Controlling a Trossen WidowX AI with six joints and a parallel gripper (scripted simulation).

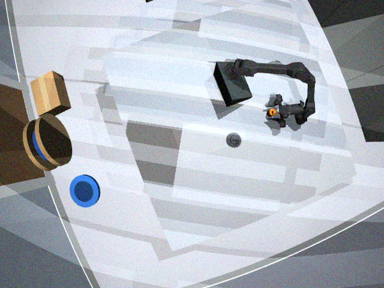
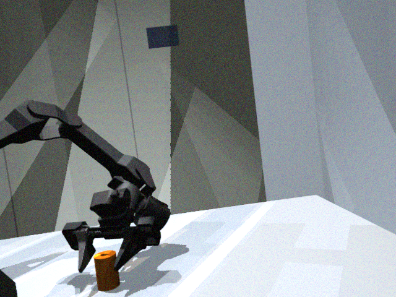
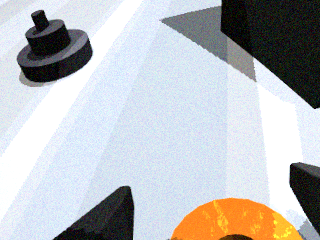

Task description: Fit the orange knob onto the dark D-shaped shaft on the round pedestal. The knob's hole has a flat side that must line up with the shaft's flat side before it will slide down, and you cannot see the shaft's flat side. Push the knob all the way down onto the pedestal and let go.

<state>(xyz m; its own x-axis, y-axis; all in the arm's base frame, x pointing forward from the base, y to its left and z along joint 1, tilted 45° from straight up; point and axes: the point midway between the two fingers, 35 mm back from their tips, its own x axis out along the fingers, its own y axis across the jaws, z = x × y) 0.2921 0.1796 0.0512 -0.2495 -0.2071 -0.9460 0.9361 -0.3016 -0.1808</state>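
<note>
My gripper tip is 3 cm to the right of the orange knob, 1 cm short of it and 1 cm above it. The rest, counted from my gripper tip: dark shaft (24 cm to the right, 6 cm ahead, 1 cm below).
</note>
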